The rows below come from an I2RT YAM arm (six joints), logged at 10 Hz.
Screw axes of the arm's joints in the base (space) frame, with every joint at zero. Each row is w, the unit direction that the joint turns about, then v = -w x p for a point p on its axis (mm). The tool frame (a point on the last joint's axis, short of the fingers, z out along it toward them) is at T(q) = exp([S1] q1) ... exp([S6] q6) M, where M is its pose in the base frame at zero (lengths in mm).
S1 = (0, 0, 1, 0, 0, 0)
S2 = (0, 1, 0, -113.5, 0, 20)
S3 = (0, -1, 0, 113.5, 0, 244)
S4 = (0, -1, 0, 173.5, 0, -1)
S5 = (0, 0, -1, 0, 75, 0)
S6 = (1, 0, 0, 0, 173.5, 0)
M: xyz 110.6 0 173.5 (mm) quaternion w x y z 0.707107 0 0.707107 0
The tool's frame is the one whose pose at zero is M.
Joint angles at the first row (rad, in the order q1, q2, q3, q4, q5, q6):
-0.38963, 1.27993, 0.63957, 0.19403, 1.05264, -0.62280
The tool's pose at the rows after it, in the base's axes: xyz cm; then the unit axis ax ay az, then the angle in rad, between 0 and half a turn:
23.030 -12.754 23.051 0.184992 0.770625 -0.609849 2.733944
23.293 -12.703 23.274 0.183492 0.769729 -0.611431 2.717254
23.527 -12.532 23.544 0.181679 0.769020 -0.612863 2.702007
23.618 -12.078 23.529 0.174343 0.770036 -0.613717 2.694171
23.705 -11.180 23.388 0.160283 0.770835 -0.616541 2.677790
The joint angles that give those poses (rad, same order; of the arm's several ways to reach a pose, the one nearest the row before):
-0.38803, 1.28572, 0.64446, 0.21545, 1.05231, -0.63314
-0.38278, 1.29000, 0.64964, 0.23556, 1.04763, -0.64266
-0.37354, 1.29045, 0.65560, 0.24653, 1.04684, -0.64883
-0.35599, 1.28546, 0.64912, 0.25410, 1.05077, -0.65746
-0.32195, 1.27517, 0.62907, 0.28185, 1.05964, -0.67897

